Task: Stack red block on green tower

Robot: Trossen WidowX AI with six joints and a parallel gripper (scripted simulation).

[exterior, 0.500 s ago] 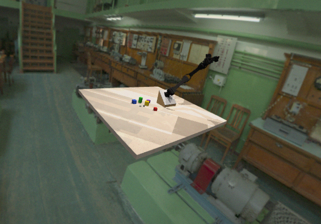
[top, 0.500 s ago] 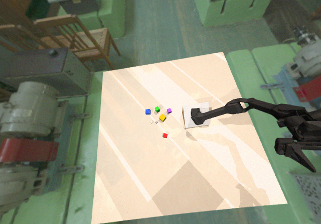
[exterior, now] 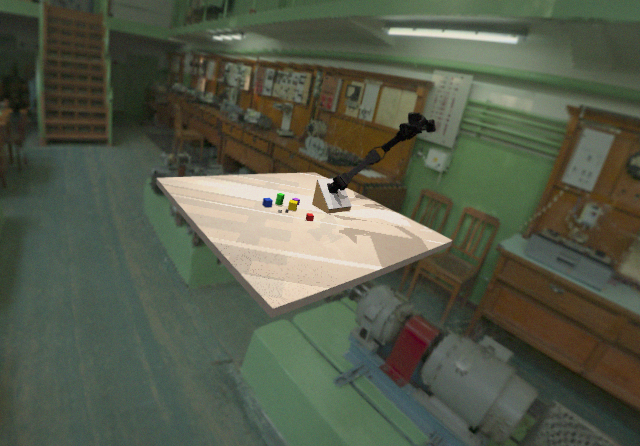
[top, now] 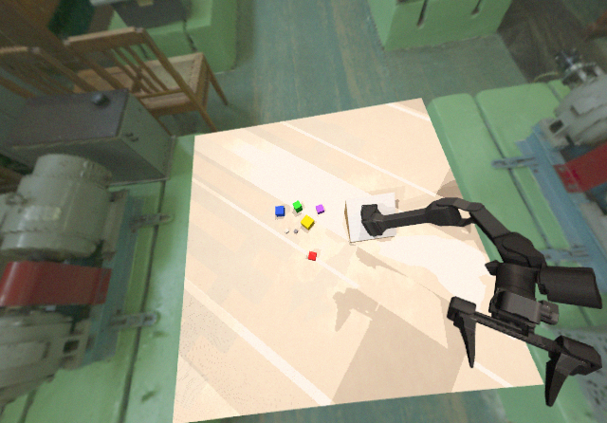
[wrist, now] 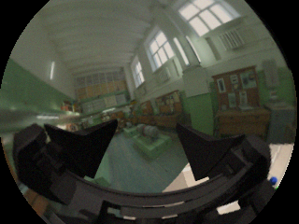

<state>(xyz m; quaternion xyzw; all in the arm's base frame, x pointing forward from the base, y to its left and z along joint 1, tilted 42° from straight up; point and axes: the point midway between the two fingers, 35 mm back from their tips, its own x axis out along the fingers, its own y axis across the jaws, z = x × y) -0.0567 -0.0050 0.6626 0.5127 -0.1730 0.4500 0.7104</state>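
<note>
Right now the red block is 600 mm below my gripper tip, 330 mm ahead of it and 320 mm to the right of it. Also, from my gripper tip: yellow block (590 mm below, 470 mm to the right, 340 mm ahead); then blue block (600 mm below, 540 mm to the right, 470 mm ahead); then purple block (600 mm below, 540 mm to the right, 280 mm ahead).
</note>
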